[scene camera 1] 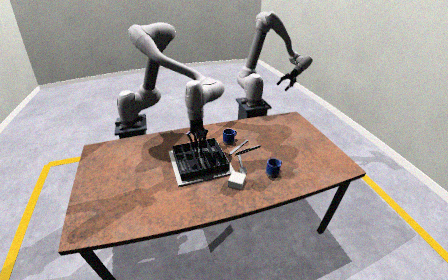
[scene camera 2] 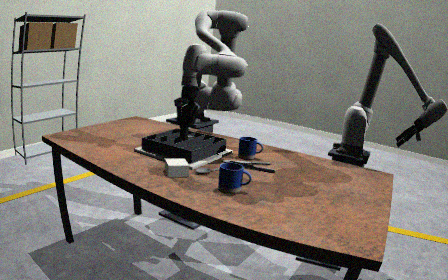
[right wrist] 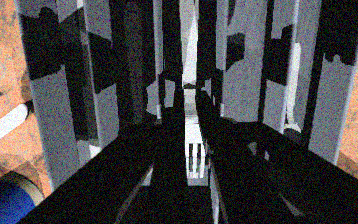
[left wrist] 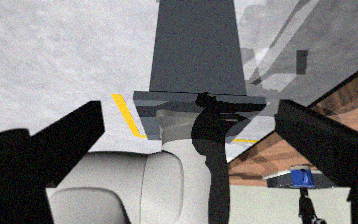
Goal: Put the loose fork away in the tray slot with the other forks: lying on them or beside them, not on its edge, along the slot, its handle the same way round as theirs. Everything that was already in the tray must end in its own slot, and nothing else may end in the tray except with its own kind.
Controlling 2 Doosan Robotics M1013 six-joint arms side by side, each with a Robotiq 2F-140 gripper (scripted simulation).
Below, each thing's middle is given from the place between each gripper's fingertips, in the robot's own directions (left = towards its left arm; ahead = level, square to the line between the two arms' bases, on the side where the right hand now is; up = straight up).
Labels:
I see the black tray (scene camera 2: 201,146) 5 cm below my right hand (scene camera 2: 183,140).
Now: left hand 104 cm to the left of the black tray, 69 cm short of it and 8 cm above it.

